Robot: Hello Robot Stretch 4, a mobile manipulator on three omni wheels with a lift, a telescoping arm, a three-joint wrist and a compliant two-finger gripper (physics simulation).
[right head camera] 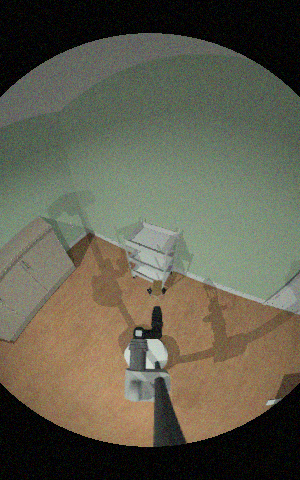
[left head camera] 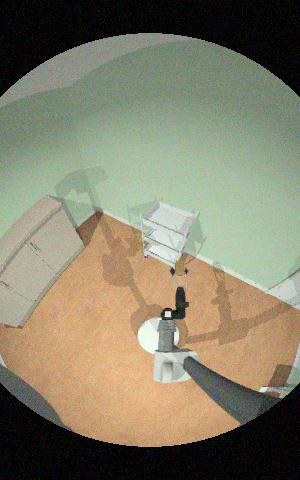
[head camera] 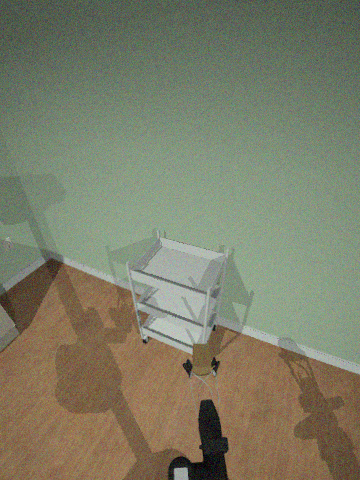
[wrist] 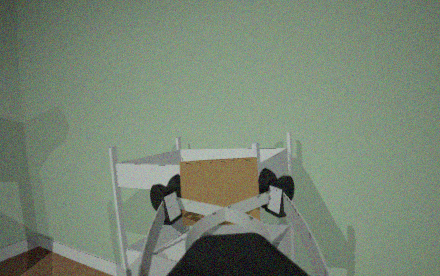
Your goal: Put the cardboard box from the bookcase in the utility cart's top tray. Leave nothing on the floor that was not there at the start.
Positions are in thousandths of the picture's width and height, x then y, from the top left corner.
Labels:
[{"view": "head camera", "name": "my gripper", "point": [557, 747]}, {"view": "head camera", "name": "white utility cart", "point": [507, 614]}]

